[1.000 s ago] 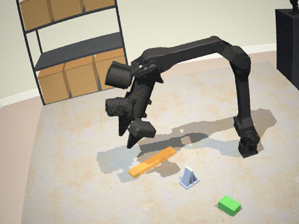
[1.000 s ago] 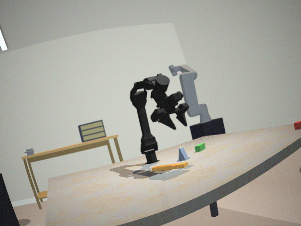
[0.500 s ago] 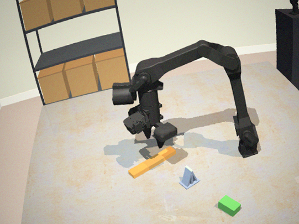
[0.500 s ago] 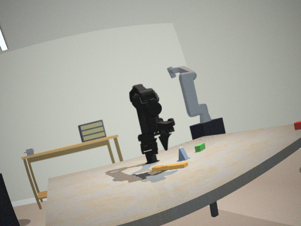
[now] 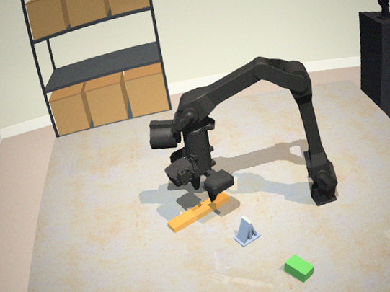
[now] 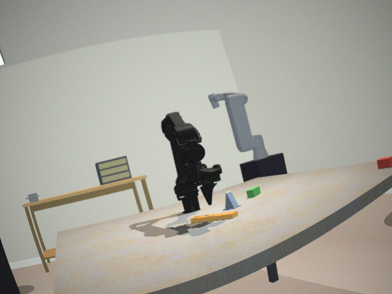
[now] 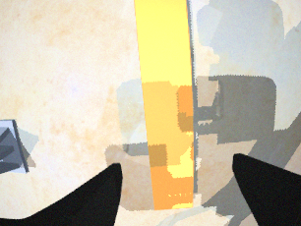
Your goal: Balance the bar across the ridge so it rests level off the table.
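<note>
Right now the orange bar is 20 mm ahead of my gripper tip, 10 mm to the left of it and 40 mm below it. The rest, counted from my gripper tip: green block (170 mm behind, 310 mm to the left, 30 mm below); then red block (420 mm ahead, 570 mm to the left, 30 mm below).
</note>
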